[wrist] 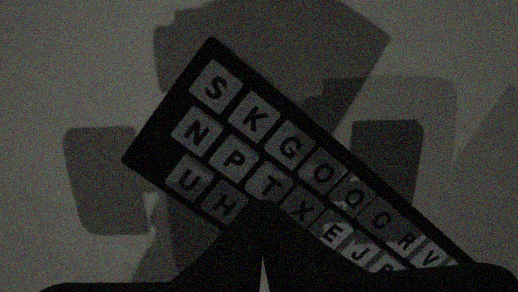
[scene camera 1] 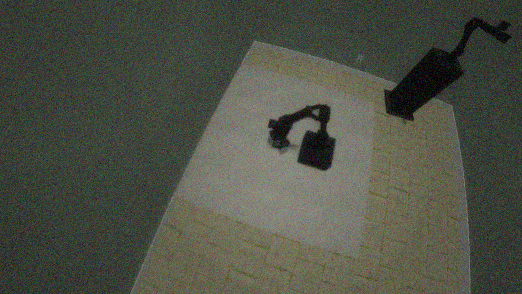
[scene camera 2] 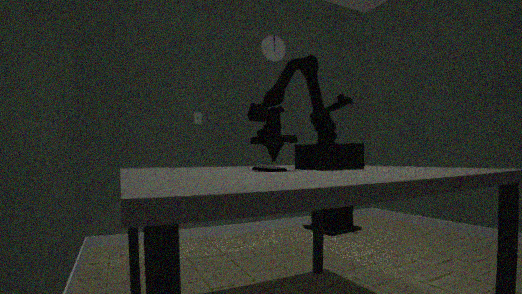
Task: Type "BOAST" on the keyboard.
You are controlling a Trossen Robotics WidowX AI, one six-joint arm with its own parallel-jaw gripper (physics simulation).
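Frame: origin at the arm's base, x back, y right, z up, level; millimetres.
Seen in the pictures: gripper, fingertip midpoint: (wrist: 259, 211) (scene camera 1: 280, 139) (scene camera 2: 273, 161); arm's base at its link origin: (scene camera 1: 320, 144) (scene camera 2: 325, 144).
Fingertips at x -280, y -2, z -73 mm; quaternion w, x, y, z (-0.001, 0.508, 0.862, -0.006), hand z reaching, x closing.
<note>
Pixels of each thing's top centre, then the offset from my fingertips to it. Level surfaces: height alone.
- keyboard at its top centre: (wrist: 339, 238) (scene camera 2: 268, 166) dx +6, dy +50, dz -22 mm
- S key at its top centre: (wrist: 215, 87) dx -32, dy -37, dz -22 mm
- O key at its top centre: (wrist: 323, 173) dx -20, dy +24, dz -22 mm
- T key at its top centre: (wrist: 269, 186) dx -3, dy +5, dz -22 mm
- partly covered key at its top centre: (wrist: 384, 270) dx +13, dy +86, dz -22 mm
- H key at its top centre: (wrist: 224, 205) dx +16, dy -10, dz -22 mm
- pale table at its surface level: dz -38 mm
The keyboard (scene camera 2: 270, 169) (wrist: 155, 142) is a thin black slab with grey letter keys, lying on the table and set diagonally in the wrist view. There the S key (wrist: 216, 87), the O key (wrist: 322, 173) and the T key (wrist: 270, 184) are readable. The A key is not readable, and a partly covered key (wrist: 389, 268) near the lower right cannot be read for certain. My gripper (scene camera 2: 274, 159) (wrist: 259, 211) is shut with nothing between its fingers. Its tips are a little above the keyboard in scene camera 2. In the wrist view they show just below the T key and right of the H key (wrist: 224, 205), covering the lower row beyond.
The arm's dark base box (scene camera 1: 316, 151) (scene camera 2: 330, 156) stands on the pale table (scene camera 1: 240, 200) (scene camera 2: 200, 184), beside the keyboard. A separate dark pedestal (scene camera 1: 425, 82) (scene camera 2: 332, 220) bears another arm beyond the table. Arm shadows fall across the table and keys.
</note>
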